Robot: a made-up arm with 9 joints. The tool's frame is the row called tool.
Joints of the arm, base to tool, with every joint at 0 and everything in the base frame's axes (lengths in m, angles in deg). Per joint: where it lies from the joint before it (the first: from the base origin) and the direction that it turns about. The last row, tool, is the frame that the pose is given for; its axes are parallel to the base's.
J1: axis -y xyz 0 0 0.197
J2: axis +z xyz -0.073 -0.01 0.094
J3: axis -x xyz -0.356 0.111 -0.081
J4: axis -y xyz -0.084 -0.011 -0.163
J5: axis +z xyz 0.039 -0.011 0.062
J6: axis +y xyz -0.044 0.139 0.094
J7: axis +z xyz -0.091 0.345 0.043
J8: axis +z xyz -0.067 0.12 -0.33
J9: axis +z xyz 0 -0.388 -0.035
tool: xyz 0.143 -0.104 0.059
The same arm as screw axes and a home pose.
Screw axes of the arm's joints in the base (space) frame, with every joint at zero. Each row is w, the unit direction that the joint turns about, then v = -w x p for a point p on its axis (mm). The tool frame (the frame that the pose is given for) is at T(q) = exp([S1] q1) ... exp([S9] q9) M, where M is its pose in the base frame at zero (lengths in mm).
S1 = (0, -1, 0, 197, 0, 0)
S2 = (0, 0, 1, -10, 73, 0)
S3 = (-1, 0, 0, 0, -210, 101)
S4 = (0, -1, 0, 47, 0, 513)
S5 = (0, 0, 1, 79, 474, 0)
S6 = (0, 1, 0, -203, 0, -518)
S7 = (0, 0, 1, 563, 609, 0)
S8 = (0, 0, 1, 683, 676, 0)
S9 = (0, 0, 1, 295, 676, 0)
M: xyz -533 191 -60 (mm) quaternion w x y z 1 0 0 0

